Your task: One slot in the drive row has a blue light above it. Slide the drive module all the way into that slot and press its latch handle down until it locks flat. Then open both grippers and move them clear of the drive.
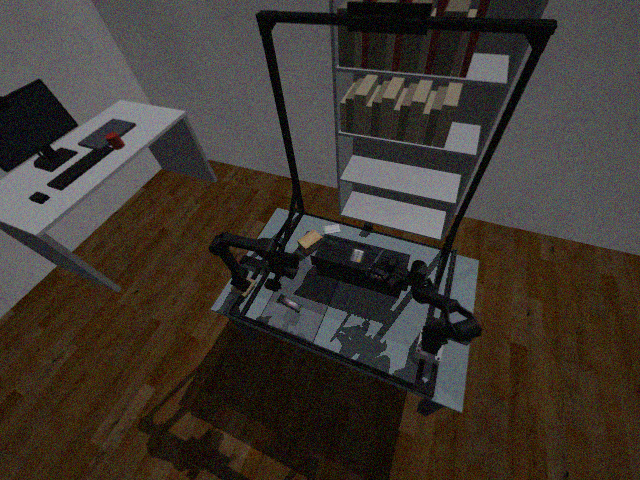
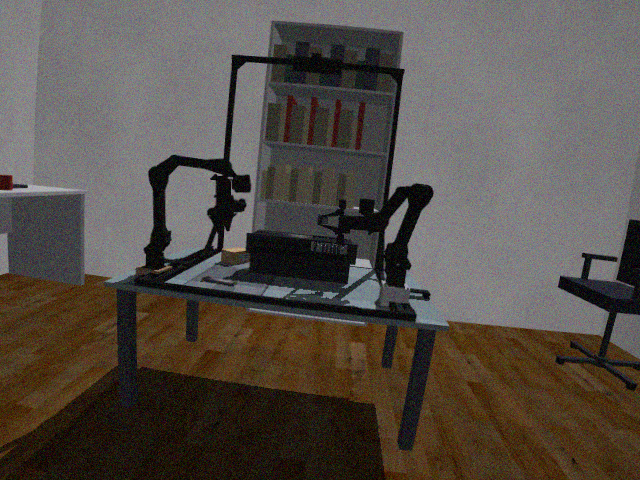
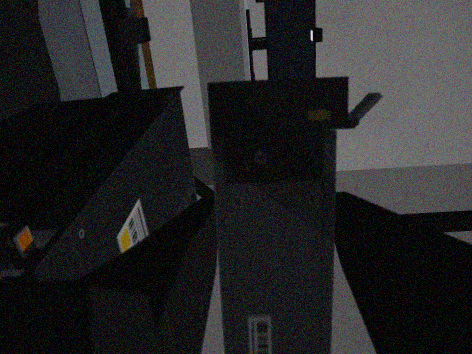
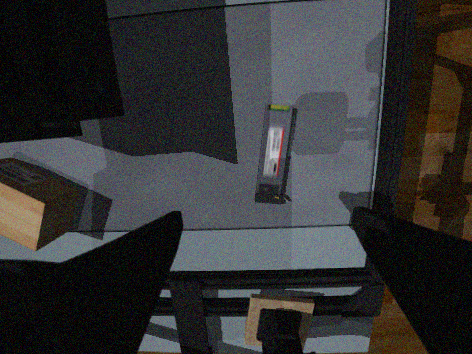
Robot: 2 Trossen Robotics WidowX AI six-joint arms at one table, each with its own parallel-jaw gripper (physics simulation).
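Places are measured from the left arm's base along level axes (x ahead, y left, z up), in centimetres.
Pixels of known places: left gripper, between the fingertips: [image 1: 372, 266] [image 2: 320, 220] [image 3: 273, 208]; right gripper, between the fingertips: [image 1: 285, 280] [image 2: 223, 232] [image 4: 266, 217]; left arm's base, origin of its link: [image 1: 430, 345] [image 2: 395, 284]; right arm's base, origin of its link: [image 1: 243, 284] [image 2: 154, 267] [image 4: 278, 325].
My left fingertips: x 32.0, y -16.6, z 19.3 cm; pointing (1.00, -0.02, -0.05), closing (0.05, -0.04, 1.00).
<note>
For each thing: its top centre in the pictures, then the offset to it from my left fingertips. Level surfaces: height alone.
- dark grey drive module, centre of its top: [image 3: 375, 294] [image 2: 323, 212] [image 1: 376, 258] dx -0.7, dy -2.9, dz +3.1 cm
- black drive chassis, centre of its top: [image 3: 132, 287] [image 2: 303, 236] [image 1: 362, 255] dx +7.6, dy -9.6, dz -9.0 cm
- module's latch handle, centre of its top: [image 3: 378, 106] dx +0.5, dy +2.8, dz +3.1 cm
- second small module, centre of its top: [image 4: 277, 157] [image 2: 218, 280] [image 1: 289, 303] dx +35.4, dy +20.0, dz -25.5 cm
- table, height of its surface: dz -26.7 cm
- wooden block, centre of its top: [image 2: 236, 249] [image 1: 309, 238] dx +40.7, dy -17.4, dz -20.5 cm
My left gripper [image 3: 273, 208] [image 2: 334, 221] [image 1: 390, 275] is shut on the dark grey drive module [image 3: 273, 239] and holds it in the air beside the black drive chassis [image 3: 129, 175] [image 2: 294, 257] [image 1: 339, 254]. The module's latch handle [image 3: 362, 105] sticks up at an angle. The chassis front shows a row of slots [image 2: 329, 248]; I cannot make out a blue light. My right gripper [image 4: 266, 217] [image 2: 217, 240] [image 1: 274, 282] is open and empty, above the table's left part.
A second small module [image 4: 273, 154] [image 1: 290, 302] [image 2: 218, 281] with a white and red label lies flat on the table [image 1: 461, 381] [image 2: 423, 314]. A wooden block [image 1: 310, 239] [image 2: 234, 256] sits left of the chassis. A black frame [image 1: 280, 119] and a bookshelf [image 1: 404, 176] stand behind.
</note>
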